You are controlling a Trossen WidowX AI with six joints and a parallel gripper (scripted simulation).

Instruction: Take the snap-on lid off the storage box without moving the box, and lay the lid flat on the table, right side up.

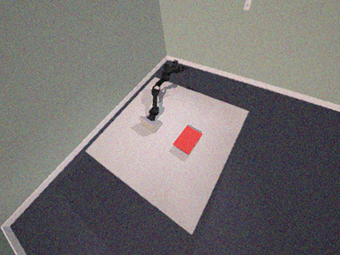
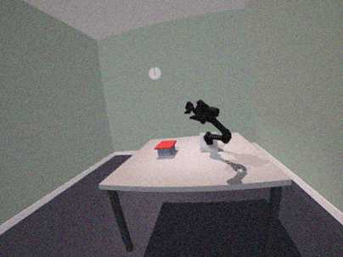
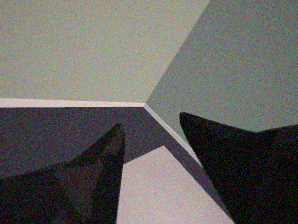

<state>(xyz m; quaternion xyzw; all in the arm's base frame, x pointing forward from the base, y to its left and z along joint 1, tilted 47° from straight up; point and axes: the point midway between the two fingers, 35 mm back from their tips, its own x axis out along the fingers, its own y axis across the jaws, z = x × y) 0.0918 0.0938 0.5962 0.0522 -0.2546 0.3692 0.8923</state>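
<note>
The red lid is 36 cm ahead of my gripper tip, 49 cm to the right of it and 34 cm below it. Round my gripper tip: storage box 36 cm ahead, 49 cm to the right, 38 cm below.
</note>
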